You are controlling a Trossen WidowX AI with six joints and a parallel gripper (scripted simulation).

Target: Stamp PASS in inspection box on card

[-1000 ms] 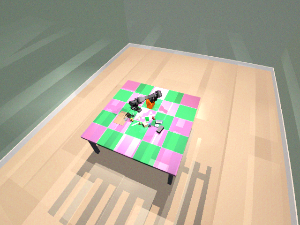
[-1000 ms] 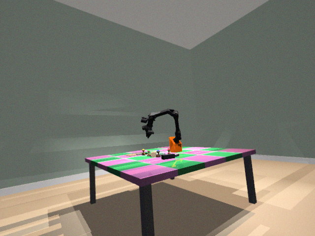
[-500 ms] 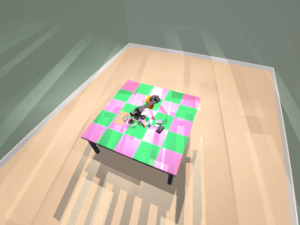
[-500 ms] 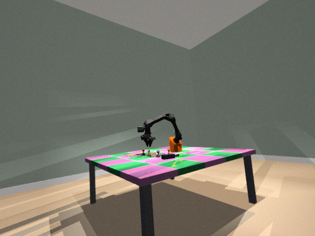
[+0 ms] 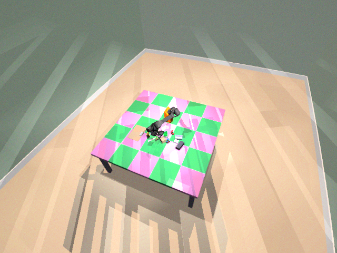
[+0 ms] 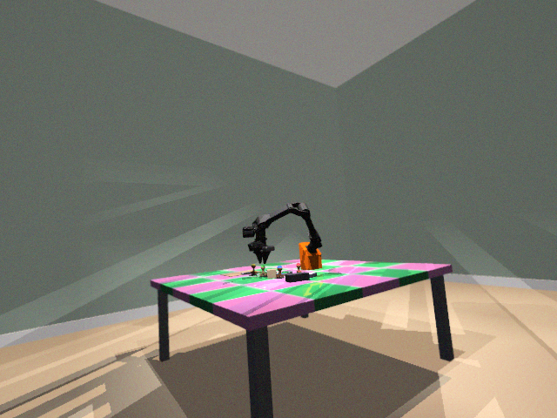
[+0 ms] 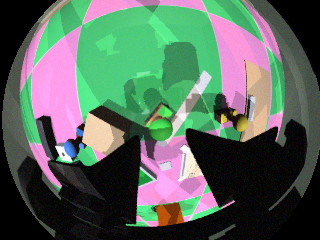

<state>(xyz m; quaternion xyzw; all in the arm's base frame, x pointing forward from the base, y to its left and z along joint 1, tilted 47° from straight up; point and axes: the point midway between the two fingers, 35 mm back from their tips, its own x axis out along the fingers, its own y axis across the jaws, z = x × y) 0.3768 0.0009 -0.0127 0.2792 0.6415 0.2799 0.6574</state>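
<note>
The green-knobbed stamp lies 50 mm below my gripper tip. From my gripper tip the other things lie so: tan block (80 mm to the left, 50 mm below, 10 mm behind); then yellow-knobbed stamp (120 mm to the right, 50 mm below, 10 mm behind); then white strip (70 mm below, 50 mm to the right).
</note>
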